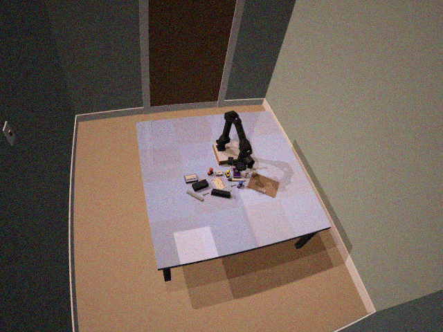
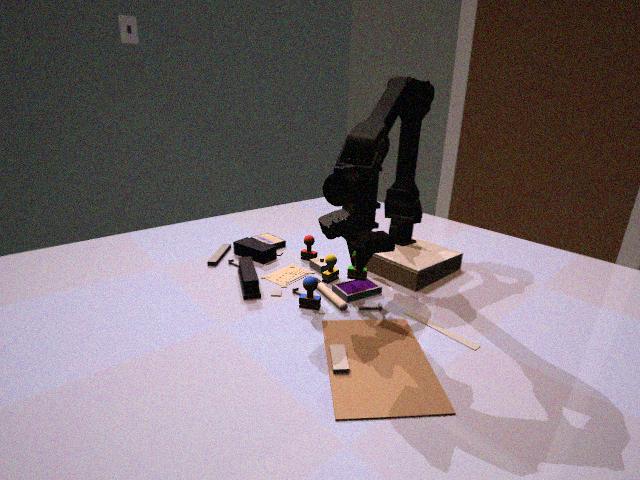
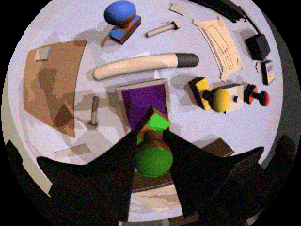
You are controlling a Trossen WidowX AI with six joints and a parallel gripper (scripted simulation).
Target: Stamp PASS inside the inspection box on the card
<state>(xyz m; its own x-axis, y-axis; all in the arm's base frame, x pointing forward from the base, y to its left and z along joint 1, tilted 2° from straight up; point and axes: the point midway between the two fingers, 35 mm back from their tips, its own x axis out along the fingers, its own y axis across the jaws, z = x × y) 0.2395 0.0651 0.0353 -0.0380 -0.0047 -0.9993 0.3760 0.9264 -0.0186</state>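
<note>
Right now the purple ink pad is 50 mm below my gripper tip. Round my gripper tip: green-knobbed stamp: right at my gripper tip; then yellow-knobbed stamp: 80 mm to the right, 40 mm below; then blue-knobbed stamp: 120 mm ahead, 40 mm below, 20 mm to the right.
</note>
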